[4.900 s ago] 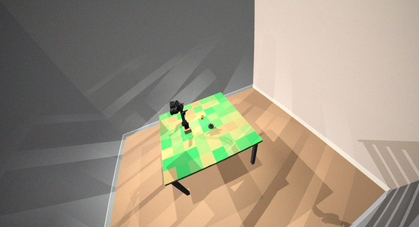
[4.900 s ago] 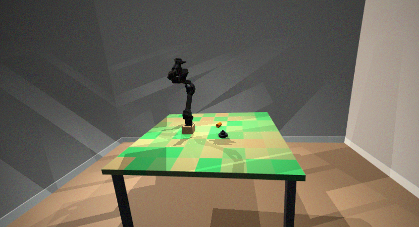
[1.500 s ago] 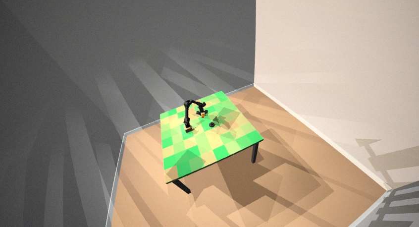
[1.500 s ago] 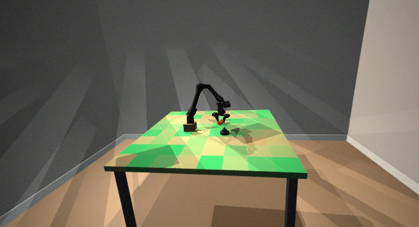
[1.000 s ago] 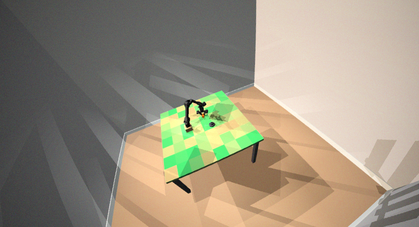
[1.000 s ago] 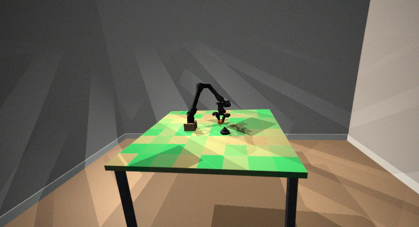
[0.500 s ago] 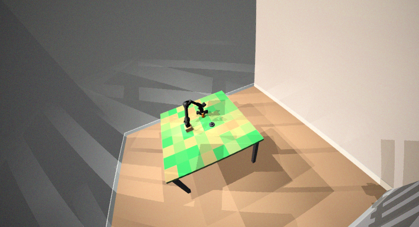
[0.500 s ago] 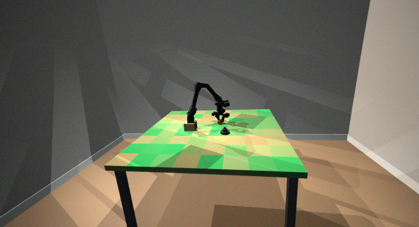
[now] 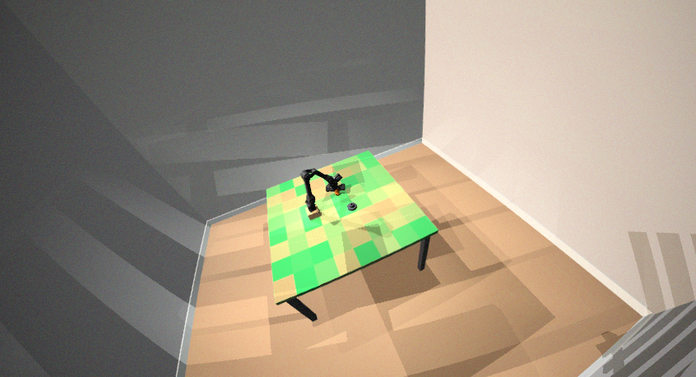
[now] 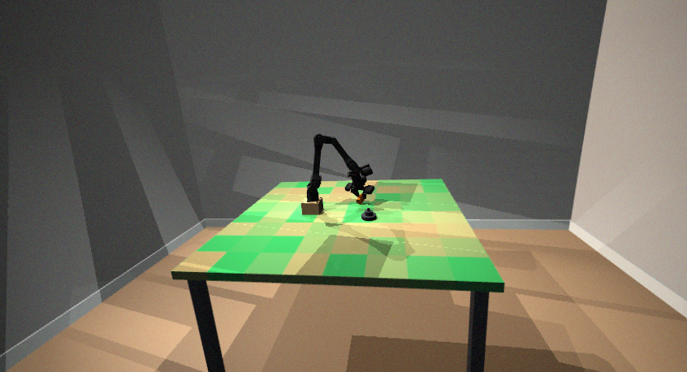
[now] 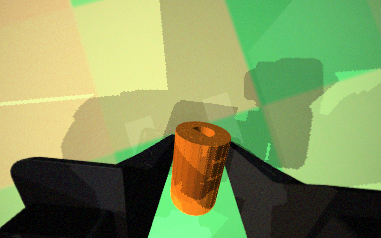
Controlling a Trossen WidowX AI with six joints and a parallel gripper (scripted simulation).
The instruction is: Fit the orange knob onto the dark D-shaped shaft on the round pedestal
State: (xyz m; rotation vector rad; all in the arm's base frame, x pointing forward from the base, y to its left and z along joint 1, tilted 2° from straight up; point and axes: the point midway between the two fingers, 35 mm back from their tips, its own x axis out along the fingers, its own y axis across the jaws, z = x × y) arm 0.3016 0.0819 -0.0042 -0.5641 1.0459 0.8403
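Right now my gripper tip is 10 mm past the orange knob and 10 mm to the left of it. From my gripper tip the other things lie so: round pedestal (10 mm ahead, 260 mm to the right).
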